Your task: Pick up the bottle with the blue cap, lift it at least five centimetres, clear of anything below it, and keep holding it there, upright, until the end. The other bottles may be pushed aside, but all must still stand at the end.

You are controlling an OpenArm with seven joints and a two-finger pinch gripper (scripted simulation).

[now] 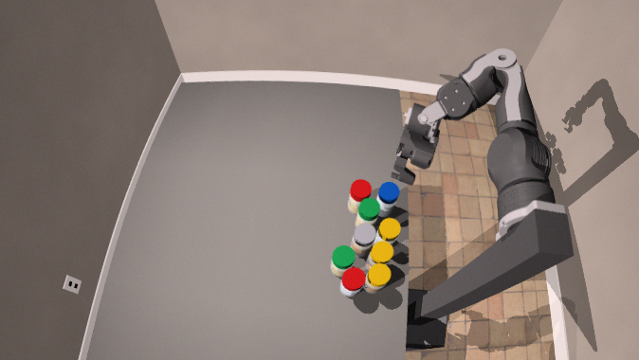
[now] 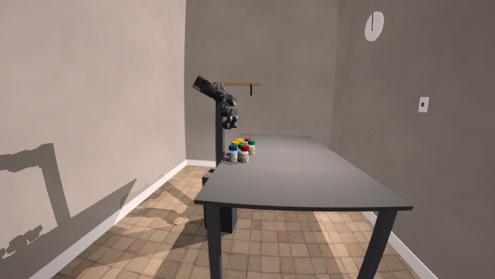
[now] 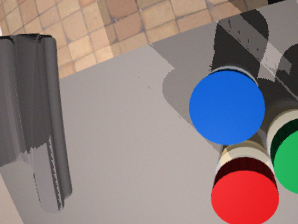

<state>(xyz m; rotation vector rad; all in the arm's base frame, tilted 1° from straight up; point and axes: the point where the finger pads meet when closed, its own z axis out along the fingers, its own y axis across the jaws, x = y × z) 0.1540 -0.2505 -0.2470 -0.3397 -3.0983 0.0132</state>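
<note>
My hand is 17 cm above the yellow-capped bottle, 11 cm to the right of it and 1 cm short of it. Round my hand: red-capped bottle 25 cm to the left, 17 cm below, 8 cm ahead; grey-capped bottle 17 cm below, 13 cm to the left, 7 cm ahead.
</note>
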